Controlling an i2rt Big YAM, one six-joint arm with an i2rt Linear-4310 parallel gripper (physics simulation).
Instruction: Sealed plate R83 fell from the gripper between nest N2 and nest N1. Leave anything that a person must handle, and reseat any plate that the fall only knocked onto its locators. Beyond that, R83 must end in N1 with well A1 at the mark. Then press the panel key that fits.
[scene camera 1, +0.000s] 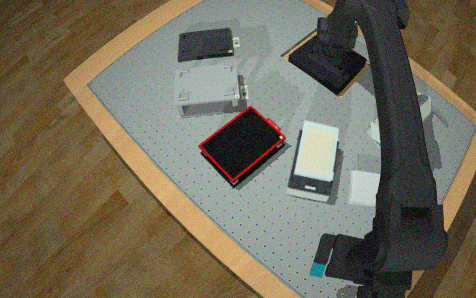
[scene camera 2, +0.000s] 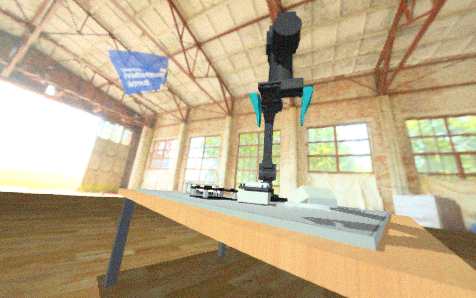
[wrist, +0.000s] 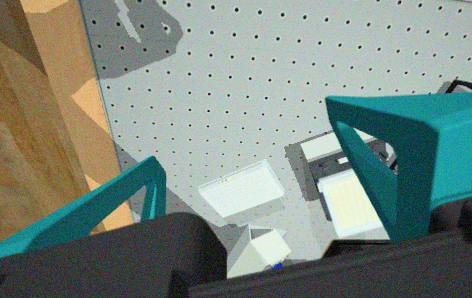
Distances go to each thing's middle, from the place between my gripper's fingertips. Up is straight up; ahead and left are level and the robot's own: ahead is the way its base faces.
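Plate R83 (scene camera 1: 363, 185): my hand 180 mm above it, 250 mm past it, 30 mm to the left of it. Black plate with red outline (scene camera 1: 243, 142), from my hand: 150 mm below, 130 mm behind, 350 mm to the right. Going by their middles, nearest to my hand of the things named here: plate R83.
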